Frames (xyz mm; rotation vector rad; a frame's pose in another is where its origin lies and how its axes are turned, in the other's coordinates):
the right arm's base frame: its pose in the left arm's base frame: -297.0 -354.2 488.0 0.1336 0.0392 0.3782
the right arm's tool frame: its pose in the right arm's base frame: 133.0 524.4 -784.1 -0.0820 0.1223 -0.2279
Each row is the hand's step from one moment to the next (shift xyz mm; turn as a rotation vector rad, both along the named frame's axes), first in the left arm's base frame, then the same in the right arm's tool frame.
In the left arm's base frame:
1: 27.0 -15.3 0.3 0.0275 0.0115 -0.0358
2: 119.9 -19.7 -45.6 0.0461 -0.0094 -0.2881
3: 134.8 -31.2 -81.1 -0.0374 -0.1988 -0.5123
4: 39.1 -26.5 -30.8 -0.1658 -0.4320 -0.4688
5: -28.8 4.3 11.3 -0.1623 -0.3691 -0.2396
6: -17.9 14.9 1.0 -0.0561 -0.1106 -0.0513
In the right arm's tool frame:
1: 23.8 -19.3 4.8 0.0342 0.0057 -0.0311
2: 120.8 -39.9 -25.8 0.0880 -0.0270 -0.2770
3: 139.0 -54.8 -58.3 0.0110 -0.2091 -0.5095
4: 38.6 -33.4 -23.9 -0.1582 -0.4176 -0.4842
5: -29.1 9.2 6.5 -0.1802 -0.3477 -0.2581
6: -15.2 17.5 -2.0 -0.0645 -0.1023 -0.0583

